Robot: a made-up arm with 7 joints.
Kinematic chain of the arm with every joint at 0, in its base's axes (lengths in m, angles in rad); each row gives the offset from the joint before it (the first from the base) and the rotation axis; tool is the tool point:
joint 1: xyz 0 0 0.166 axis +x
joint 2: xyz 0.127 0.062 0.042 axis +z
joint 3: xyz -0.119 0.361 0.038 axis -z
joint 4: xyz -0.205 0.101 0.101 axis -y
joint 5: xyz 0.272 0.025 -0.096 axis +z
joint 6: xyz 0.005 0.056 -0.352 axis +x
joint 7: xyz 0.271 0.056 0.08 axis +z
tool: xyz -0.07 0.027 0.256
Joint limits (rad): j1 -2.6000..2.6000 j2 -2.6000..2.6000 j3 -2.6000..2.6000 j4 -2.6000..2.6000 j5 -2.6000..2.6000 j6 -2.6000..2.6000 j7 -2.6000..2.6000
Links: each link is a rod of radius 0.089 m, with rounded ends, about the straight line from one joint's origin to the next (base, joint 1, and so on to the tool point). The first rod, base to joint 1, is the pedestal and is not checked.
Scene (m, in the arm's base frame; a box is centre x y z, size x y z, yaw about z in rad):
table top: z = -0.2
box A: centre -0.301 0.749 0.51 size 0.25 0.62 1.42 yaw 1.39
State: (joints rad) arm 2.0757 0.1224 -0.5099 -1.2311 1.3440 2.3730 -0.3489
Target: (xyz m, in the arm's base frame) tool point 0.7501 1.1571 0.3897
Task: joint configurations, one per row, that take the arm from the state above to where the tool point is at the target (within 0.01 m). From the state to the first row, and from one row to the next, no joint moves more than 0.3 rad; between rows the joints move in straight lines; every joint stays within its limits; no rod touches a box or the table.
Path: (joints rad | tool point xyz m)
1: 2.0236 -0.1620 -0.5075 -1.0581 1.2442 2.1766 -0.5400 | -0.3725 0.3213 0.9304
2: 1.9716 -0.4464 -0.5051 -0.8850 1.1444 1.9803 -0.7310 | 0.0040 0.3134 1.0058
3: 1.7723 -0.6021 -0.4296 -0.8106 1.2220 2.0393 -0.8062 | 0.1604 0.4657 0.9746
4: 1.5730 -0.7579 -0.3541 -0.7363 1.2996 2.0983 -0.8814 | 0.3278 0.6144 0.8711
5: 1.3738 -0.9136 -0.2786 -0.6619 1.3771 2.1573 -0.9565 | 0.4937 0.7282 0.6974
6: 1.1109 -0.9643 -0.0061 -0.8924 1.4214 2.3049 -0.8003 | 0.4573 0.9225 0.5935
7: 0.8481 -1.0150 0.2664 -1.1229 1.4656 2.4524 -0.6441 | 0.5382 1.0759 0.5031
8: 0.5852 -1.0657 0.5388 -1.3533 1.5098 2.6000 -0.4879 | 0.7501 1.1571 0.3897

